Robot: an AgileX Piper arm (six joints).
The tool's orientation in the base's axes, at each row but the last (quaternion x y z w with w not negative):
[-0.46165, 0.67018, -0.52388, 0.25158]
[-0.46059, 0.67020, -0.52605, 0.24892]
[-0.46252, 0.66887, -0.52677, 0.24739]
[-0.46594, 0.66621, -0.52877, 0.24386]
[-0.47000, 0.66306, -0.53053, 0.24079]
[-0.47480, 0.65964, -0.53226, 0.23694]
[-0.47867, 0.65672, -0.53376, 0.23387]
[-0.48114, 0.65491, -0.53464, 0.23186]
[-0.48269, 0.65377, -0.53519, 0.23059]
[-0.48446, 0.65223, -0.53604, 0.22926]
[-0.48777, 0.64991, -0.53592, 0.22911]
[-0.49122, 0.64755, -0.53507, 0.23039]
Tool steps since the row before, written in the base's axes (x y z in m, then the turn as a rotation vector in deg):
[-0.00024, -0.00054, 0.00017, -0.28, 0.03, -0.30]
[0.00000, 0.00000, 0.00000, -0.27, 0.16, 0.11]
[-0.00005, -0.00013, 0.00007, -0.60, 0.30, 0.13]
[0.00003, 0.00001, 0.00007, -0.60, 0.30, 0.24]
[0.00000, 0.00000, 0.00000, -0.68, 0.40, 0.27]
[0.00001, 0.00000, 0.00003, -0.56, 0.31, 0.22]
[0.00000, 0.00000, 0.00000, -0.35, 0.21, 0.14]
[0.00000, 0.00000, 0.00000, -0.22, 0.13, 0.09]
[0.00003, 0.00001, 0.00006, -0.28, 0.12, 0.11]
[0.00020, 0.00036, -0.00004, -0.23, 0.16, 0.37]
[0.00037, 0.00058, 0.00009, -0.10, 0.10, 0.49]
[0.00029, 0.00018, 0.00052, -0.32, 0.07, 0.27]
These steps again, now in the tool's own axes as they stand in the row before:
[0.00061, -0.00009, 0.00000, 0.05, 0.38, -0.15]
[0.00000, 0.00000, 0.00000, 0.00, 0.00, -0.33]
[0.00015, -0.00005, 0.00000, 0.03, 0.10, -0.68]
[-0.00001, -0.00008, 0.00000, 0.04, 0.00, -0.71]
[0.00000, 0.00000, 0.00000, 0.00, 0.00, -0.83]
[0.00000, -0.00003, 0.00000, 0.01, 0.00, -0.68]
[0.00000, 0.00000, 0.00000, 0.00, 0.00, -0.43]
[0.00000, 0.00000, 0.00000, 0.00, 0.00, -0.27]
[-0.00001, -0.00007, 0.00000, 0.04, 0.00, -0.32]
[-0.00041, -0.00006, 0.00000, 0.04, -0.26, -0.38]
[-0.00065, -0.00026, 0.00000, 0.06, -0.42, -0.29]
[-0.00016, -0.00060, -0.00001, 0.13, -0.13, -0.38]

